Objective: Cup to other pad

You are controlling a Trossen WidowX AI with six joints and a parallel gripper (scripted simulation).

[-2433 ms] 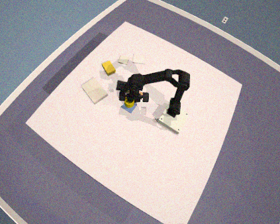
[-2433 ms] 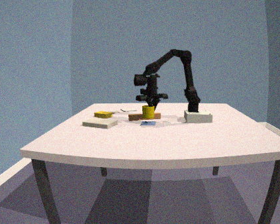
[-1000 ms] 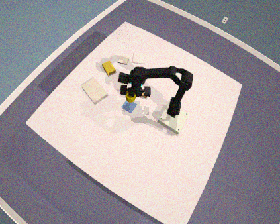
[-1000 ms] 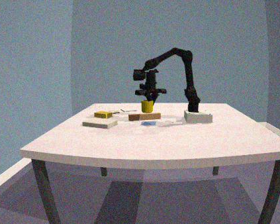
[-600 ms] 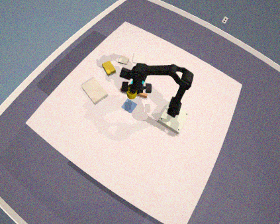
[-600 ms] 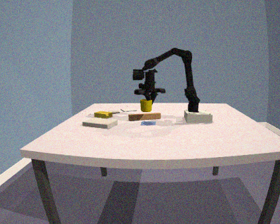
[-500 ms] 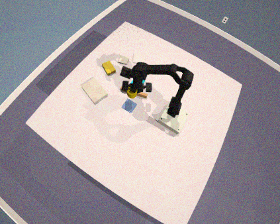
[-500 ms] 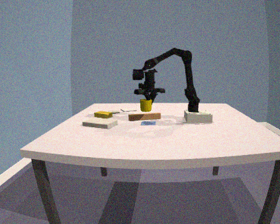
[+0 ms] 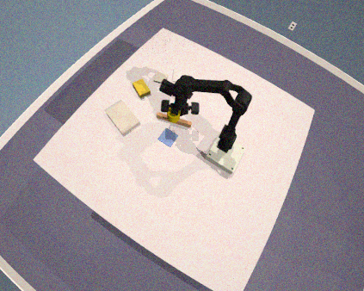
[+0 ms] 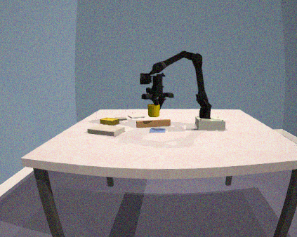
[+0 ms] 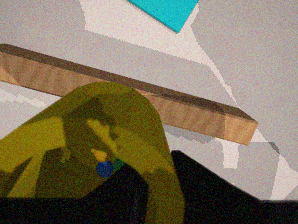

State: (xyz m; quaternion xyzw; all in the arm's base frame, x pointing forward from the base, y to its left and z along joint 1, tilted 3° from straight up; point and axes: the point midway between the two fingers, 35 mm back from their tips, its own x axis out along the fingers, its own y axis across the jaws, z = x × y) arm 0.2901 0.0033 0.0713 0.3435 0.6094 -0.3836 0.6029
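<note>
My gripper tip is now 10 cm to the right of the blue pad and 10 cm above it. From my gripper tip the other things lie so: cup: 2 cm ahead, 1 cm to the left; blue marble: 3 cm to the left, 2 cm below, 2 cm ahead; green marble: 2 cm to the left, 2 cm below, 1 cm ahead.
</note>
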